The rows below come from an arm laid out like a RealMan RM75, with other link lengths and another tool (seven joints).
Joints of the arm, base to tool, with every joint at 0 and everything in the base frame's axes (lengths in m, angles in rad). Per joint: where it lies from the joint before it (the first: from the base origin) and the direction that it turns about. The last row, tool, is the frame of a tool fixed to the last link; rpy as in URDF.
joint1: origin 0 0 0.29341 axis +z
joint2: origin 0 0 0 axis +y
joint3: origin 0 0 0.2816 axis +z
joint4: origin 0 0 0 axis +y
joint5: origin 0 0 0.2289 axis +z
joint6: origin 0 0 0 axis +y
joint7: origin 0 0 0.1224 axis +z
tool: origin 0.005 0.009 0.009 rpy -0.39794 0 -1.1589
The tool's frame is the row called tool.
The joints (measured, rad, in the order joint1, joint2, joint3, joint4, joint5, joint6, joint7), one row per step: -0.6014, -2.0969, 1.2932, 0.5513, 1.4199, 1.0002, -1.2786; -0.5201, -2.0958, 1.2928, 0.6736, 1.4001, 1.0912, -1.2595; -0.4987, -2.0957, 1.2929, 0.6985, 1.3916, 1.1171, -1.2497; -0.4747, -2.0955, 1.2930, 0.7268, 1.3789, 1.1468, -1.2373; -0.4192, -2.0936, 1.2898, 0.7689, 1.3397, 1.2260, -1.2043; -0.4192, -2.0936, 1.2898, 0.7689, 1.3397, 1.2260, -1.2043; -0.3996, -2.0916, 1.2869, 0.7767, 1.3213, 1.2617, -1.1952; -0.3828, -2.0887, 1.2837, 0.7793, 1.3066, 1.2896, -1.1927; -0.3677, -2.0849, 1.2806, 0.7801, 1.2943, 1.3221, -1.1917
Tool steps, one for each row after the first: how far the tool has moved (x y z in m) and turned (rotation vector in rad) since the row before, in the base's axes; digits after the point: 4 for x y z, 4 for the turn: 0.0039, -0.0132, 0.0185, 0.0246, -0.0523, -0.0852; -0.0001, -0.0048, 0.0040, 0.0046, -0.0138, -0.0213; 0.0002, -0.0054, 0.0049, 0.0073, -0.0173, -0.0254; -0.0034, -0.0153, 0.0104, 0.0095, -0.0502, -0.0478; 0.0000, 0.0000, 0.0000, 0.0000, 0.0000, 0.0000; -0.0022, -0.0065, 0.0041, -0.0013, -0.0255, -0.0136; -0.0032, -0.0055, 0.0035, -0.0034, -0.0215, -0.0028; -0.0030, -0.0058, 0.0034, -0.0079, -0.0211, -0.0062
